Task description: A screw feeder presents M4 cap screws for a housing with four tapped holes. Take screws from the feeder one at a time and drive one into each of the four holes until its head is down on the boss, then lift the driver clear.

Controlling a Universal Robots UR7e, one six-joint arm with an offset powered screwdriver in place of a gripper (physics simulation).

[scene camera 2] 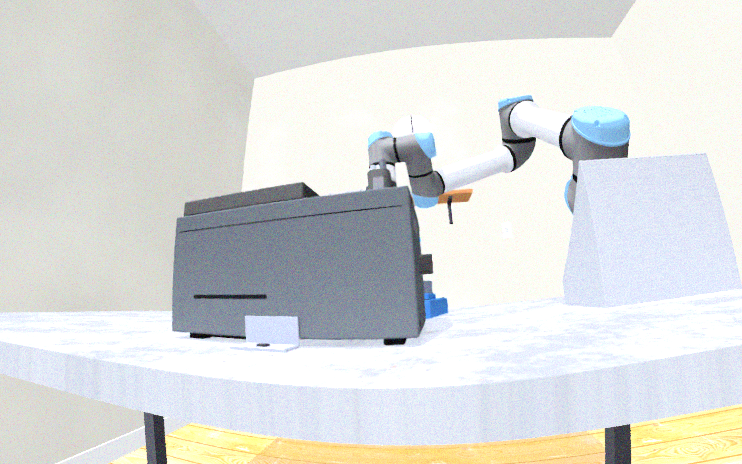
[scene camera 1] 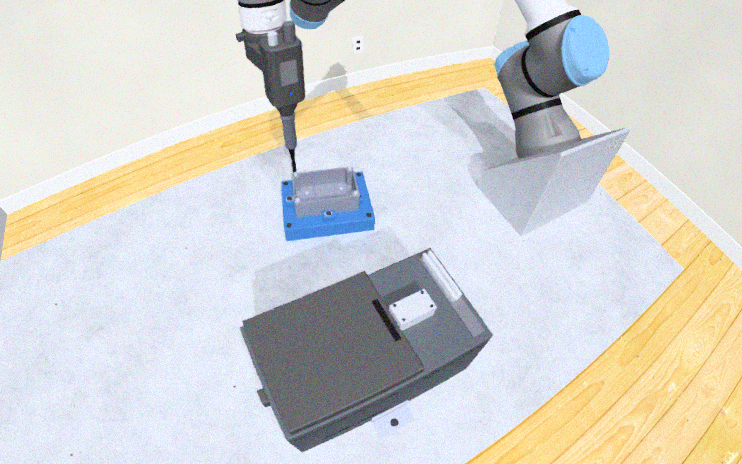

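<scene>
The grey open-topped housing (scene camera 1: 326,206) sits on a blue fixture (scene camera 1: 330,225) (scene camera 2: 436,307). My screwdriver (scene camera 1: 294,170) is upright, its thin black bit reaching down to the housing's far left corner boss in scene camera 1. Whether a screw is on the bit or in that hole is too small to tell, and I cannot tell if the other corner bosses hold screws. In scene camera 2 the driver's upper body (scene camera 2: 380,179) shows above the dark screw feeder (scene camera 1: 328,350) (scene camera 2: 295,268), which hides the bit. The feeder has a white block (scene camera 1: 413,309) in its open recess.
A pale angular pedestal (scene camera 1: 569,175) (scene camera 2: 656,235) stands at the right by the arm's base. A small light bracket (scene camera 1: 392,420) (scene camera 2: 271,329) with a dark spot is beside the feeder. The feeder stands between scene camera 2 and the fixture.
</scene>
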